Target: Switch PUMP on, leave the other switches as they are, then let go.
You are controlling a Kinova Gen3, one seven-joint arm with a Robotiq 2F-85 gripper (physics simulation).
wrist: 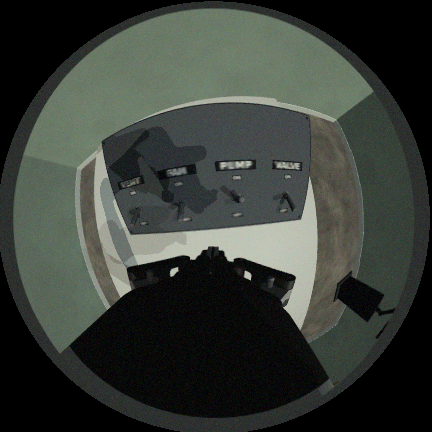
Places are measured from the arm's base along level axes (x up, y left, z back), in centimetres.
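Where they show: gripper, between the fingertips: [212, 253].
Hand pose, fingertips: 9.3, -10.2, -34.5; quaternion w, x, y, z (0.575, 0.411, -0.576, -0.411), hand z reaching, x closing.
Observation:
Each offset is from my fingertips to the top centre of the thing, as dx, dy, dz. "spot": to the spot under its first point. Level surfaces: height alone.
The dark grey panel [260, 130] carries four levers with name labels. The PUMP lever @(spot: -6.2, -6.5, -6.1) [239, 198] looks foreshortened and tilted up toward its ON mark @(spot: -8.9, -8.0, -10.4) [237, 177], unlike the others, with its shadow running up and left. The VALVE lever @(spot: -8.9, -18.0, -2.5) [289, 201], FAN lever @(spot: -8.7, +4.9, -7.4) [180, 210] and VENT lever @(spot: -9.1, +16.4, -9.9) [135, 215] slant down toward their lower marks. My gripper [212, 253] is shut and empty. It shows below the panel's lower edge in the wrist view, apart from the levers.
The panel is over a pale surface @(dx -20.6) [260, 247] with a brown strip [337, 210] on the right. A black box-like object [360, 297] shows at the lower right. Dark shadows fall across the panel's left half, around VENT and FAN.

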